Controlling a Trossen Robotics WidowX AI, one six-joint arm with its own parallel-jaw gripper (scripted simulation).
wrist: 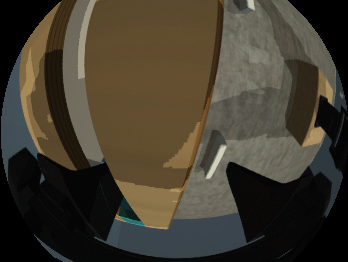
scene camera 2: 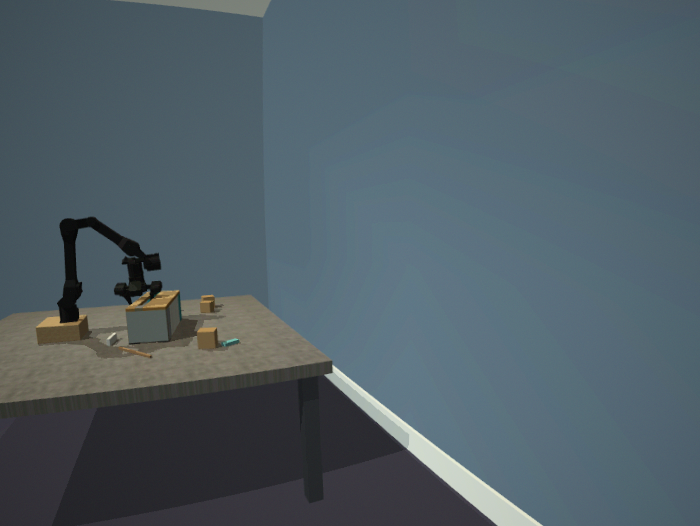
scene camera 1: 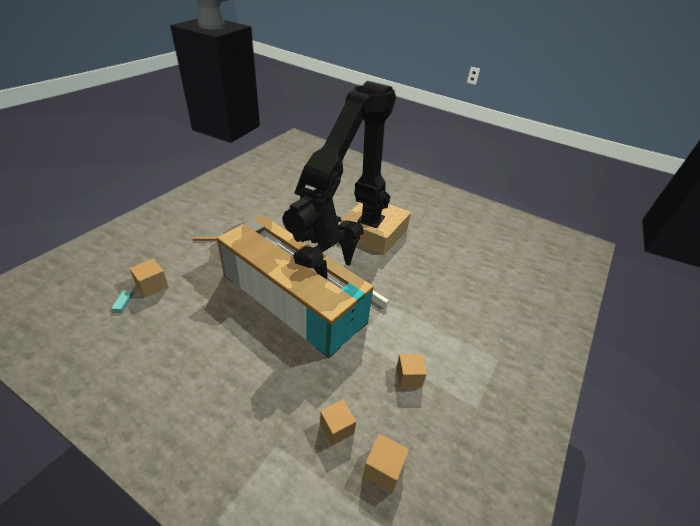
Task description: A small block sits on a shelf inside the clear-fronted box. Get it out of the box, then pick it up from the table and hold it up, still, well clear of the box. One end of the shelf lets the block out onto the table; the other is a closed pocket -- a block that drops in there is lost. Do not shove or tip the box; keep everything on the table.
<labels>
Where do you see a long box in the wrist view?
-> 135,90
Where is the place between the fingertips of my gripper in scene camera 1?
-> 337,273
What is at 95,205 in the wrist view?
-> My gripper.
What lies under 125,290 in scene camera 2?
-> My gripper.
</labels>
